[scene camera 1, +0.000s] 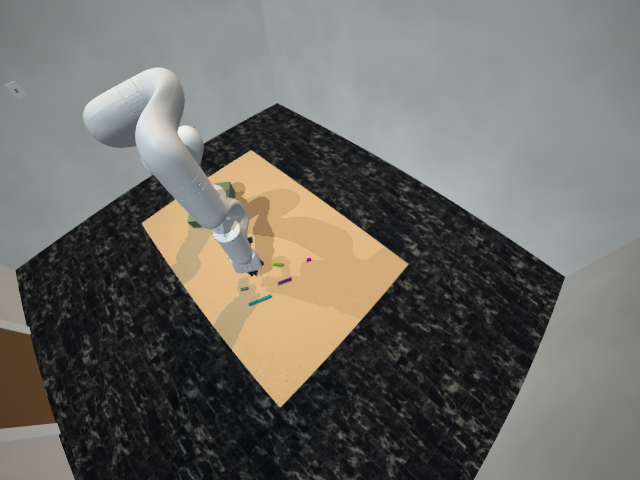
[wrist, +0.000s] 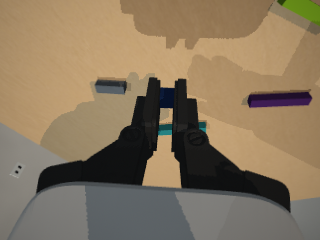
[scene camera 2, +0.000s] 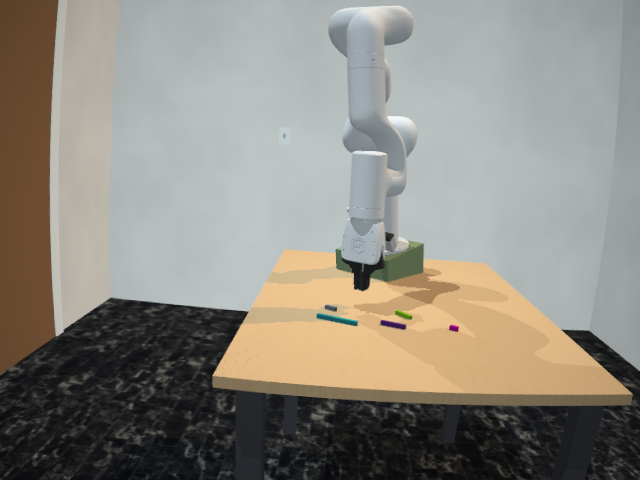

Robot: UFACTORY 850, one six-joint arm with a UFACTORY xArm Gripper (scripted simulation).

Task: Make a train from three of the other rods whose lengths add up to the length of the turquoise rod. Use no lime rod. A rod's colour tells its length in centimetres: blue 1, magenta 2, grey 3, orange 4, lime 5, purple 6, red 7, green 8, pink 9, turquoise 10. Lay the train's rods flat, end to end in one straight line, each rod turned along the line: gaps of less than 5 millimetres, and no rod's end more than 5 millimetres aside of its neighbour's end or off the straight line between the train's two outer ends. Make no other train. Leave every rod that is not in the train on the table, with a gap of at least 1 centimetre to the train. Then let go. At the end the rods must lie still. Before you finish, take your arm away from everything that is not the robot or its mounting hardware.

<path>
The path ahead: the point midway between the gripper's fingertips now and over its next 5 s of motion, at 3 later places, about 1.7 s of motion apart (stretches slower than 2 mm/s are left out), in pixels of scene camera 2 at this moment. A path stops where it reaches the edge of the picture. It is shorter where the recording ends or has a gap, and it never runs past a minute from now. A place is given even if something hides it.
My gripper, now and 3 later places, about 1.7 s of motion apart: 361, 289; 358, 308; 359, 298; 362, 271
</path>
